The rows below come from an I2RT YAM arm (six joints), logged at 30 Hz.
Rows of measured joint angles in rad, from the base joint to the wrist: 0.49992, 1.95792, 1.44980, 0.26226, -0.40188, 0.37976; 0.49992, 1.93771, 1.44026, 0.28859, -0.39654, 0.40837; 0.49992, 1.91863, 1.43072, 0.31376, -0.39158, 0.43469; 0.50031, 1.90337, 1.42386, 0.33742, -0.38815, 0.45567; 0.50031, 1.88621, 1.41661, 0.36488, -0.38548, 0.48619; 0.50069, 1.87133, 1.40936, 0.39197, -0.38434, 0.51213; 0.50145, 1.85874, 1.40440, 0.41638, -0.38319, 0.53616; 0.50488, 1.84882, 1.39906, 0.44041, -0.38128, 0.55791
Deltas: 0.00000, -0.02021, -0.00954, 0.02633, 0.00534, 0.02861; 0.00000, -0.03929, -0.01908, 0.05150, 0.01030, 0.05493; 0.00039, -0.05455, -0.02594, 0.07516, 0.01373, 0.07591; 0.00039, -0.07171, -0.03319, 0.10262, 0.01640, 0.10643; 0.00077, -0.08659, -0.04044, 0.12971, 0.01754, 0.13237; 0.00153, -0.09918, -0.04540, 0.15412, 0.01869, 0.15640; 0.00496, -0.10910, -0.05074, 0.17815, 0.02060, 0.17815
